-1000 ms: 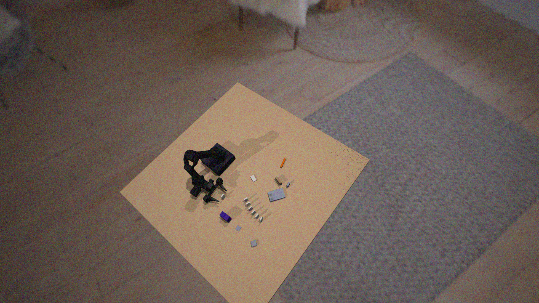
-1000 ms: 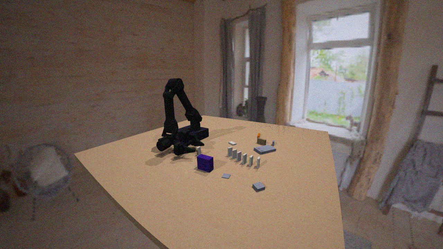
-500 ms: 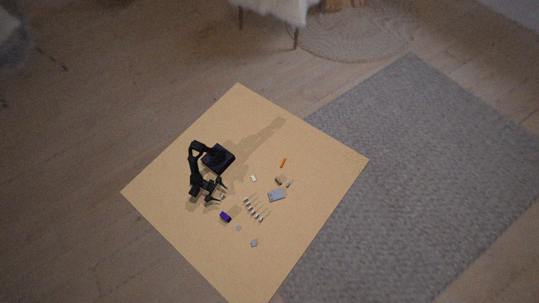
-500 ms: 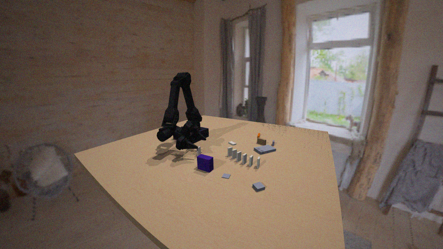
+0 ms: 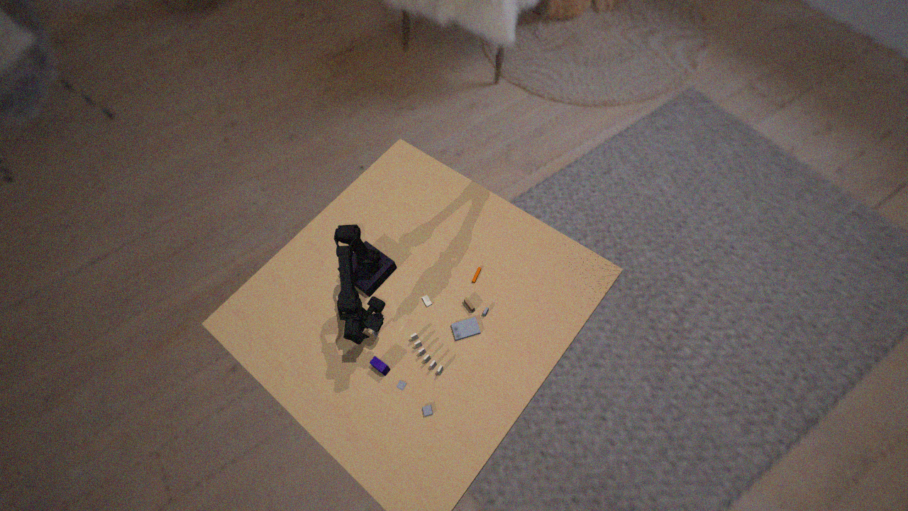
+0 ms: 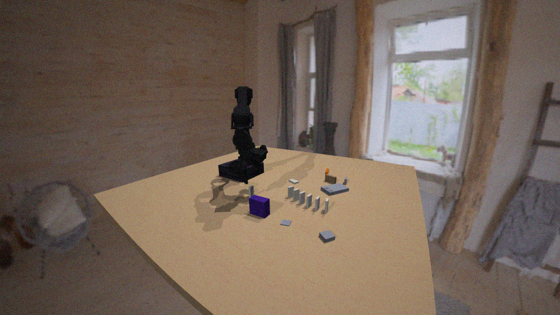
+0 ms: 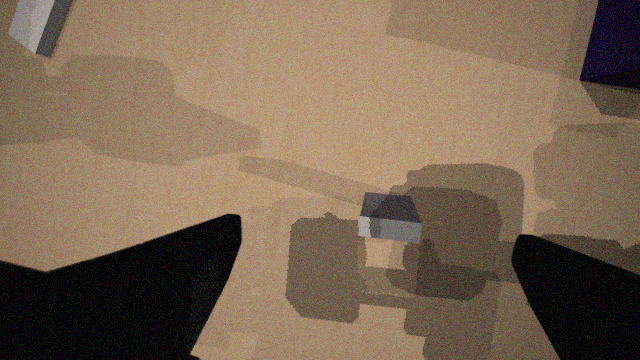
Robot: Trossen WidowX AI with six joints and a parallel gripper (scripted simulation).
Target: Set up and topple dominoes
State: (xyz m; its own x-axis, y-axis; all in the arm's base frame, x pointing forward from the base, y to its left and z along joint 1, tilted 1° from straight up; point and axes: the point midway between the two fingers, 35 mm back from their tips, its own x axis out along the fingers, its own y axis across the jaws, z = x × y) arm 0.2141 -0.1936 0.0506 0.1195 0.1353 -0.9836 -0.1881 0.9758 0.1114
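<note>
Right now the purple block is 11 cm ahead of my gripper tip, 9 cm to the right of it and 5 cm below it. Also, from my gripper tip: flat blue-grey slab 26 cm ahead, 25 cm to the left, 7 cm below; then brown block 21 cm ahead, 33 cm to the left, 6 cm below; then orange bar 14 cm ahead, 46 cm to the left, 7 cm below.
</note>
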